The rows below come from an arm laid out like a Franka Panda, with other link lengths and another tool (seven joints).
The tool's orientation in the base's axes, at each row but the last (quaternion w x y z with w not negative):
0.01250 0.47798 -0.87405 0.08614
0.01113 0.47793 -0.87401 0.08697
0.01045 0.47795 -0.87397 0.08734
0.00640 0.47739 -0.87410 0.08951
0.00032 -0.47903 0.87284 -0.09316
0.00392 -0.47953 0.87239 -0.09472
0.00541 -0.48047 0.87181 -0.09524
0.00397 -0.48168 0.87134 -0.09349
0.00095 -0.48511 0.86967 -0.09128
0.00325 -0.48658 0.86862 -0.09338
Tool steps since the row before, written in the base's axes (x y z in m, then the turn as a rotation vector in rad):
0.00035 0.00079 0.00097 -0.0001 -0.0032 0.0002
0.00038 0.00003 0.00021 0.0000 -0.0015 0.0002
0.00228 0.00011 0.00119 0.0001 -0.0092 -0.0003
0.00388 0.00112 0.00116 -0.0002 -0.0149 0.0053
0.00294 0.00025 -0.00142 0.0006 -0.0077 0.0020
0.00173 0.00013 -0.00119 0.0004 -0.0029 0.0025
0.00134 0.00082 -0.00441 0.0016 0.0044 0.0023
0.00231 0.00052 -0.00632 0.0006 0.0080 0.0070
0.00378 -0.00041 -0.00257 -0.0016 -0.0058 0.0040
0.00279 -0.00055 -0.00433 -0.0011 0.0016 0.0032
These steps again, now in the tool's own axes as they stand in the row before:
-0.00075 -0.00001 -0.00106 0.0027 -0.0016 0.0003
-0.00021 -0.00033 -0.00019 0.0013 -0.0008 0.0000
-0.00121 -0.00202 -0.00104 0.0076 -0.0049 0.0018
-0.00293 -0.00283 -0.00104 0.0130 -0.0085 -0.0028
-0.00193 -0.00210 0.00162 0.0063 -0.0049 -0.0007
-0.00114 -0.00118 0.00132 0.0024 -0.0023 -0.0019
-0.00177 0.00006 0.00433 -0.0044 0.0006 -0.0028
-0.00220 -0.00061 0.00635 -0.0065 0.0025 -0.0081
-0.00188 -0.00299 0.00293 0.0061 -0.0023 -0.0032
-0.00137 -0.00192 0.00461 -0.0005 0.0012 -0.0035

